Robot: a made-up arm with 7 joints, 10 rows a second.
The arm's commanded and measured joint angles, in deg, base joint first. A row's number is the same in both.
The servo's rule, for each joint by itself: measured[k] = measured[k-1] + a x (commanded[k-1-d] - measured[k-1]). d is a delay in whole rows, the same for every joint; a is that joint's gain. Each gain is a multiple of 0.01, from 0.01 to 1. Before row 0 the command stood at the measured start. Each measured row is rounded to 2 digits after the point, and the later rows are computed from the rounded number. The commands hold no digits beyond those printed.
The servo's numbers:
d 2
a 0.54 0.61 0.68 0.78 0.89 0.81 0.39
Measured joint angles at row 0:
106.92, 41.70, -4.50, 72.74, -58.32, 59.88, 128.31
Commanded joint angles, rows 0 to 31:
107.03, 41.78, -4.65, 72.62, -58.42, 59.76, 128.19
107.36, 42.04, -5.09, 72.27, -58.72, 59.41, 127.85
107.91, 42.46, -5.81, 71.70, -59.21, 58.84, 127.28
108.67, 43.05, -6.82, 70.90, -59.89, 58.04, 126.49
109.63, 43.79, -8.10, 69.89, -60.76, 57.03, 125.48
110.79, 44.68, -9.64, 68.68, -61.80, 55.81, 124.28
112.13, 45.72, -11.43, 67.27, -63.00, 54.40, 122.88
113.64, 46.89, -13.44, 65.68, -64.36, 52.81, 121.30
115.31, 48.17, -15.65, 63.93, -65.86, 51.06, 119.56
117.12, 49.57, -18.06, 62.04, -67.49, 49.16, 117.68
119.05, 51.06, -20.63, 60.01, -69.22, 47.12, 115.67
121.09, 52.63, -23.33, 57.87, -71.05, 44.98, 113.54
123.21, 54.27, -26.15, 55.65, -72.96, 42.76, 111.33
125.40, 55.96, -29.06, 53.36, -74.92, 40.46, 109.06
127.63, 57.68, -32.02, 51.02, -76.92, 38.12, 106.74
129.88, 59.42, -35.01, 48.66, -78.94, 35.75, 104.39
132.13, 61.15, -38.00, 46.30, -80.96, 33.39, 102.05
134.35, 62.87, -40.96, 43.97, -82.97, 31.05, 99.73
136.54, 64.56, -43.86, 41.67, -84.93, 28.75, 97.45
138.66, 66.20, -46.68, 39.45, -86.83, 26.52, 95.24
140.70, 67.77, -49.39, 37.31, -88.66, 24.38, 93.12
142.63, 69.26, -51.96, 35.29, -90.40, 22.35, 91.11
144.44, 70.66, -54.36, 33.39, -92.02, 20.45, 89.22
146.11, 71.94, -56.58, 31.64, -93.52, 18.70, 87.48
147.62, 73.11, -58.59, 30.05, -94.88, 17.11, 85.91
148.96, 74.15, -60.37, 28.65, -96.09, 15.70, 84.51
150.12, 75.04, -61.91, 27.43, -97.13, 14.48, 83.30
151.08, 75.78, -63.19, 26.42, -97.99, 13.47, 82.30
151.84, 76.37, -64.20, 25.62, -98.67, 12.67, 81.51
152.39, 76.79, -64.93, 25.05, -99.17, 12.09, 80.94
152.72, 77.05, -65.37, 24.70, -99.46, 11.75, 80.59
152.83, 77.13, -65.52, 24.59, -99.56, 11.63, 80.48
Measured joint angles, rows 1 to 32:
106.92, 41.70, -4.50, 72.74, -58.32, 59.88, 128.31
106.92, 41.70, -4.50, 72.74, -58.32, 59.88, 128.31
106.98, 41.75, -4.60, 72.65, -58.41, 59.78, 128.26
107.19, 41.93, -4.93, 72.35, -58.69, 59.48, 128.10
107.58, 42.25, -5.53, 71.84, -59.15, 58.96, 127.78
108.17, 42.74, -6.41, 71.11, -59.81, 58.21, 127.28
108.96, 43.38, -7.56, 70.16, -60.66, 57.25, 126.58
109.95, 44.17, -8.97, 69.01, -61.67, 56.08, 125.68
111.13, 45.12, -10.64, 67.65, -62.85, 54.72, 124.59
112.49, 46.20, -12.54, 66.11, -64.19, 53.17, 123.31
114.01, 47.40, -14.65, 64.41, -65.68, 51.46, 121.85
115.69, 48.72, -16.97, 62.56, -67.29, 49.60, 120.22
117.50, 50.15, -19.46, 60.57, -69.01, 47.59, 118.45
119.44, 51.66, -22.09, 58.46, -70.83, 45.48, 116.54
121.48, 53.25, -24.85, 56.27, -72.73, 43.28, 114.51
123.60, 54.90, -27.71, 54.00, -74.68, 41.00, 112.38
125.78, 56.60, -30.64, 51.68, -76.67, 38.67, 110.18
127.99, 58.32, -33.61, 49.32, -78.69, 36.30, 107.92
130.23, 60.05, -36.60, 46.96, -80.71, 33.94, 105.63
132.45, 61.77, -39.56, 44.63, -82.72, 31.60, 103.33
134.66, 63.47, -42.48, 42.32, -84.69, 29.29, 101.04
136.82, 65.14, -45.34, 40.08, -86.59, 27.05, 98.78
138.92, 66.74, -48.09, 37.92, -88.43, 24.89, 96.57
140.92, 68.28, -50.72, 35.87, -90.18, 22.83, 94.44
142.82, 69.73, -53.20, 33.94, -91.82, 20.90, 92.40
144.60, 71.08, -55.50, 32.15, -93.33, 19.12, 90.48
146.23, 72.32, -57.60, 30.51, -94.71, 17.49, 88.70
147.70, 73.44, -59.48, 29.06, -95.94, 16.04, 87.07
149.01, 74.42, -61.13, 27.79, -97.00, 14.78, 85.60
150.13, 75.25, -62.53, 26.72, -97.88, 13.72, 84.31
151.05, 75.93, -63.67, 25.86, -98.58, 12.87, 83.22
151.77, 76.45, -64.53, 25.23, -99.11, 12.24, 82.33

